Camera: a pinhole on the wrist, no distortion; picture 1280 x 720 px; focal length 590.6 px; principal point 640.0 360.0 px. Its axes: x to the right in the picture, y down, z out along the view. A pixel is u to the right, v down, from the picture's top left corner.
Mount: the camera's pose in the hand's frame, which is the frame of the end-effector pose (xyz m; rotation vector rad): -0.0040 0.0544 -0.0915 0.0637 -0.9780 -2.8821
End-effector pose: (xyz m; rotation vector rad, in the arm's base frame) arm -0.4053 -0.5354 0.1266 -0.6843 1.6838 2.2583
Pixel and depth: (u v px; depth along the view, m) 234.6 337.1 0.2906
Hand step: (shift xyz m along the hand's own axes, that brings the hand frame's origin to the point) 0.1729 0.2601 0.1338
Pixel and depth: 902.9 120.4 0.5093
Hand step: -0.2817 0.5016 0.1848
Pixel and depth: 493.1 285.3 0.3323
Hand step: 0.0514 0.2973 0.1472
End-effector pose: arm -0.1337 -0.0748 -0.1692 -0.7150 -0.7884 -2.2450
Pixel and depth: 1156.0 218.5 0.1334
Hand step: -0.1319 0.1480 -0.0061
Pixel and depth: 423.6 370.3 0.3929
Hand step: 0.1119 0.3018 0.2255
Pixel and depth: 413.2 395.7 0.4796
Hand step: 0.1475 0.3410 0.3081
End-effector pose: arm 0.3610 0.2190 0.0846 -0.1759 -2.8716 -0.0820
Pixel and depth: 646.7 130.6 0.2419
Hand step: -0.0312 0.2746 0.0431
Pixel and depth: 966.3 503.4 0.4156
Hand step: -0.2538 0.2019 0.2977
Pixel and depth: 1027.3 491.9 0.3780
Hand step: -0.2706 0.1902 0.2577
